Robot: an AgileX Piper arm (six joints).
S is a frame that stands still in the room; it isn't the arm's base.
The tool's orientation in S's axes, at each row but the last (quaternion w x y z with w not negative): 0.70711, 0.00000, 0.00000, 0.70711; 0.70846, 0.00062, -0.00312, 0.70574; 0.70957, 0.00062, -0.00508, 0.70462; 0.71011, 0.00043, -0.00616, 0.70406
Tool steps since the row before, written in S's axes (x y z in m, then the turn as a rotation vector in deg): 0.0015, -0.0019, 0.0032, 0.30, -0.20, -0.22; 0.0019, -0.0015, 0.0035, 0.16, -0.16, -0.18; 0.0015, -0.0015, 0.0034, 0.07, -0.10, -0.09; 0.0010, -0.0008, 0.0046, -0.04, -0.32, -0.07
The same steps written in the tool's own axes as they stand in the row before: -0.0019, -0.0015, 0.0032, -0.20, -0.30, -0.22; -0.0015, -0.0019, 0.0035, -0.16, -0.16, -0.18; -0.0015, -0.0015, 0.0034, -0.10, -0.07, -0.09; -0.0007, -0.0010, 0.0046, -0.32, 0.04, -0.07
